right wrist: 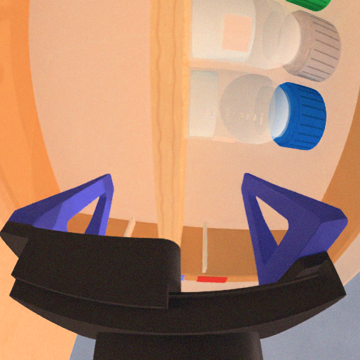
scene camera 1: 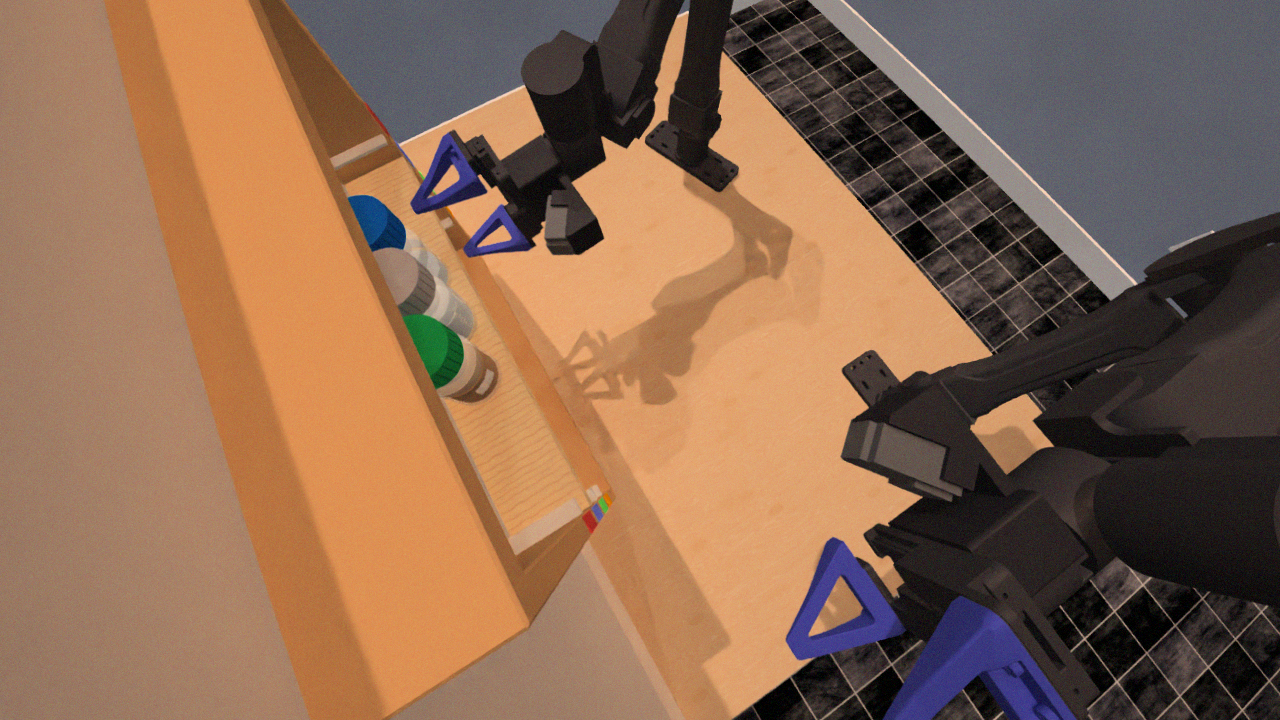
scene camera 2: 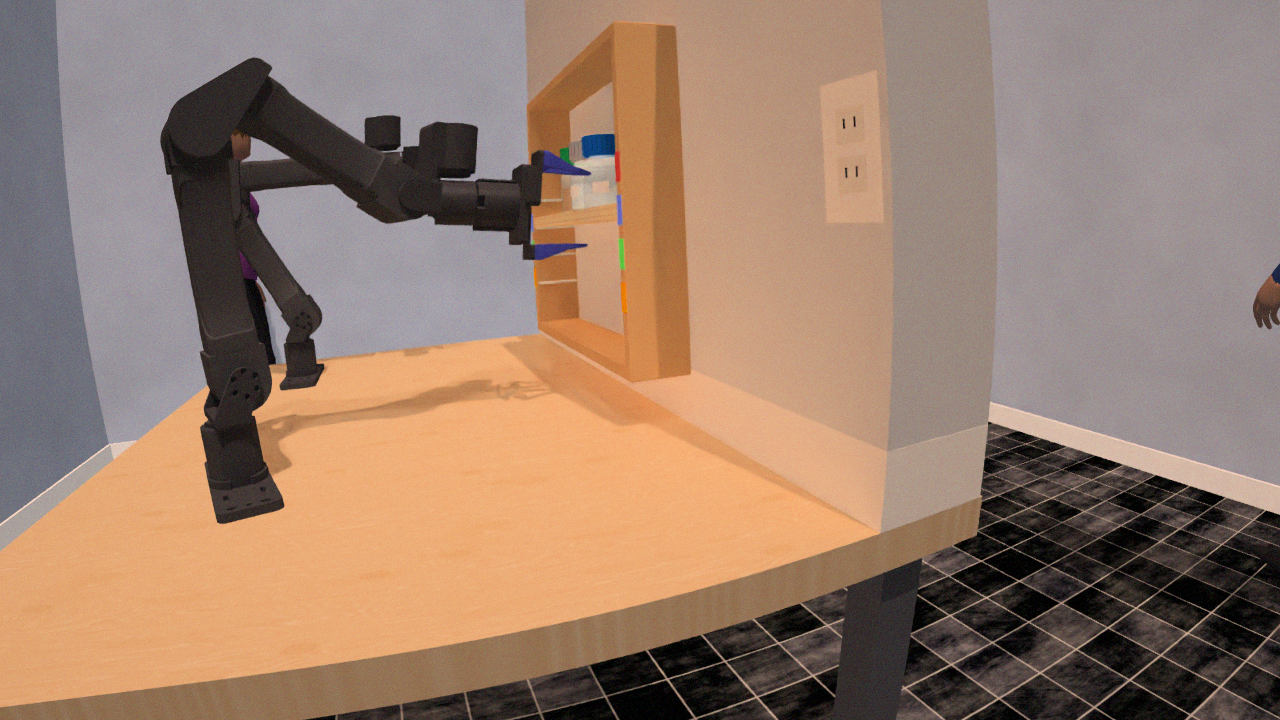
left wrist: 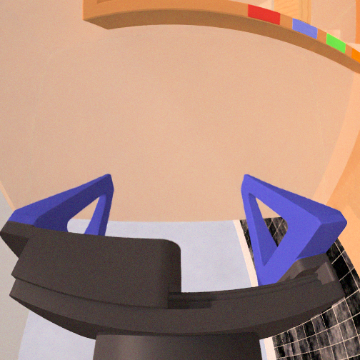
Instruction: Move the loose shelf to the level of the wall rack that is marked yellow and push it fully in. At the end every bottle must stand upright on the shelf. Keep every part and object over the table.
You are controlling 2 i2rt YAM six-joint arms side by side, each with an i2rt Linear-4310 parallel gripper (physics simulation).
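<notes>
The loose shelf [scene camera 1: 514, 443] [scene camera 2: 572, 216] [right wrist: 169, 125] lies in the wall rack [scene camera 1: 358, 429] [scene camera 2: 651, 205] [left wrist: 175, 15], about level with the blue mark [scene camera 2: 619, 210]. Blue-capped [scene camera 1: 377, 222] [scene camera 2: 597, 145] [right wrist: 302, 116], grey-capped [scene camera 1: 407, 279] [right wrist: 315, 46] and green-capped [scene camera 1: 434, 349] [scene camera 2: 564, 154] bottles stand upright on it. My right gripper [scene camera 1: 442, 231] [scene camera 2: 587, 209] [right wrist: 177, 180] is open at the rack's front, near the blue-capped end, one finger above the shelf's level and one below, holding nothing. My left gripper [scene camera 1: 841, 687] [left wrist: 177, 181] is open and empty, away from the rack at the lower right of scene camera 1.
Red [scene camera 2: 617, 166], green [scene camera 2: 621, 254] and orange [scene camera 2: 623, 295] marks also line the rack's side; no clearly yellow mark shows. Bare support strips [right wrist: 204, 247] [right wrist: 130, 226] show inside the rack above and below the shelf. The table [scene camera 1: 760, 358] [scene camera 2: 447, 537] extends below the rack.
</notes>
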